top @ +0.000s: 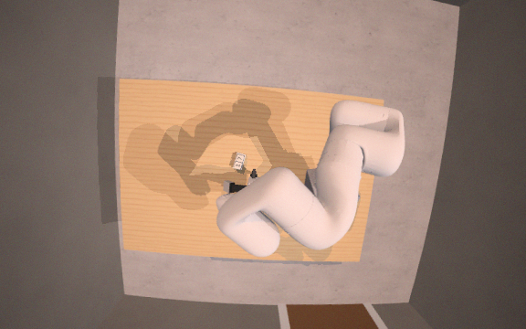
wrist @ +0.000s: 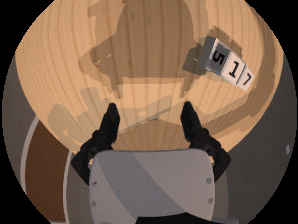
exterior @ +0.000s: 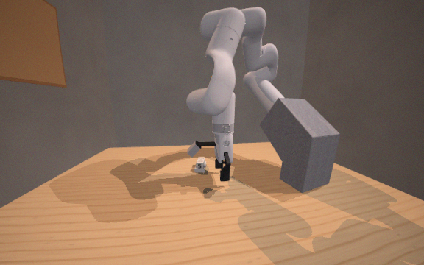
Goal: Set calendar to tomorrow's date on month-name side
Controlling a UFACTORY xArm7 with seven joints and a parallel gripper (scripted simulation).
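The white calendar tray lies 50 mm ahead of my hand, 110 mm to the right of it and 20 mm below it.
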